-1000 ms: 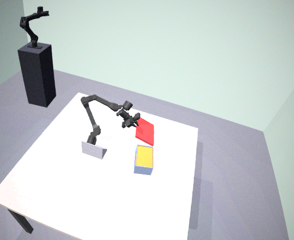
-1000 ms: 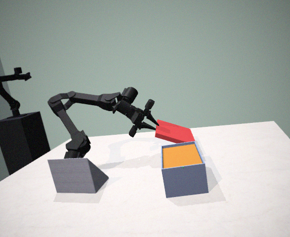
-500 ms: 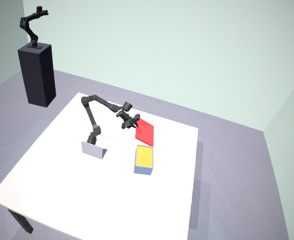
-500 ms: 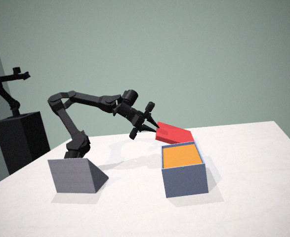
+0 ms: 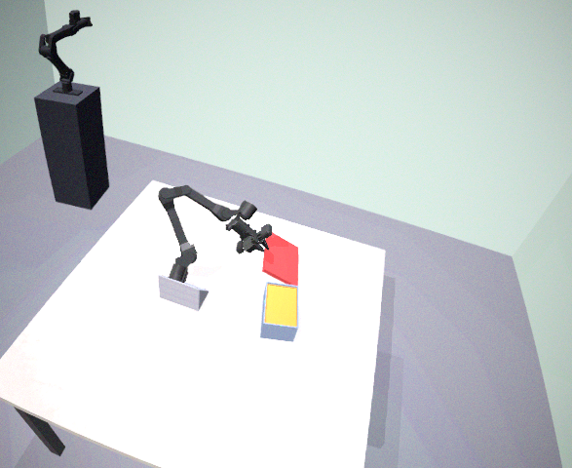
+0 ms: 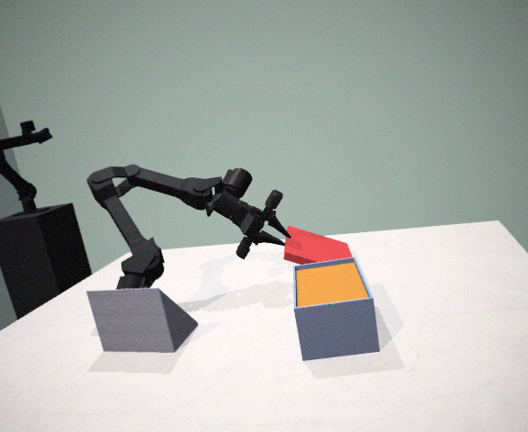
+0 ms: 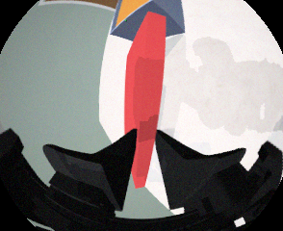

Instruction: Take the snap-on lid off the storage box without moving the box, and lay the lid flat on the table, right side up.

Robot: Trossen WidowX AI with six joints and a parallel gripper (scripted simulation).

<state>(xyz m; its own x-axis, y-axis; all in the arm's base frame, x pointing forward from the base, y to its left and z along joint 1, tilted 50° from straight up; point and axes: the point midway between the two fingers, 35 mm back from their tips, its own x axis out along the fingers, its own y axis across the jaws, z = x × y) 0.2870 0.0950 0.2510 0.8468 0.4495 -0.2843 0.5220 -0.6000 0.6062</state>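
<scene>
Now: gripper tip 70 mm short of the red lid and 30 mm above it. Also, from my gripper tip: blue-grey storage box: 270 mm to the right, 100 mm ahead, 50 mm below.
</scene>
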